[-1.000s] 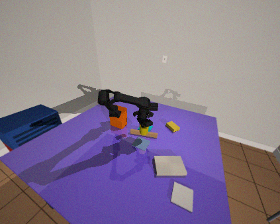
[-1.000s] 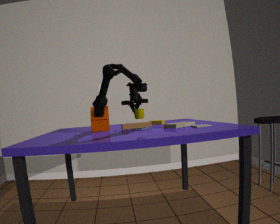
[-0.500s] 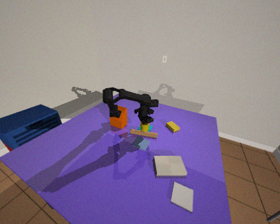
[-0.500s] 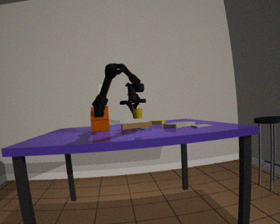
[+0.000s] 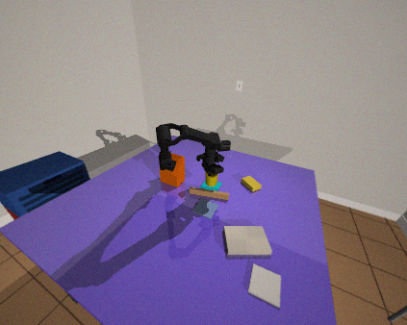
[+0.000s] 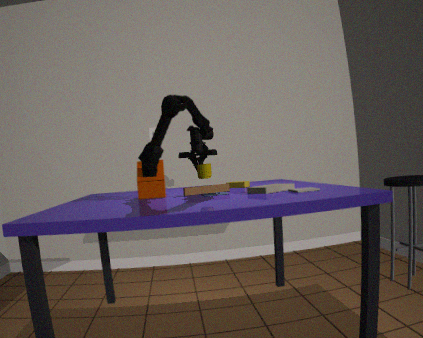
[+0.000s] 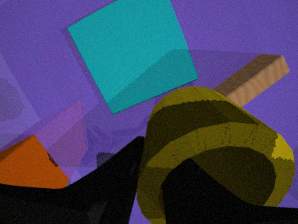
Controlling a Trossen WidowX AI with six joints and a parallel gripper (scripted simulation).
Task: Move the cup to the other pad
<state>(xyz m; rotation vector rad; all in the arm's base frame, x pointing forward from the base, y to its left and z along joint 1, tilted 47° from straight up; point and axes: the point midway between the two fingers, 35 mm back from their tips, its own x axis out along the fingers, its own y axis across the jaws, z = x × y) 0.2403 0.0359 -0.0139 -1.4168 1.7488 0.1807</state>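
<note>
Right now my gripper tip is 50 mm to the right of the teal pad and 120 mm above it. Round my gripper tip: wooden plank: 30 mm ahead, 40 mm to the right, 100 mm below; yellow cup: 20 mm ahead, 20 mm to the right; pale blue pad: 50 mm ahead, 140 mm to the right, 120 mm below.
</note>
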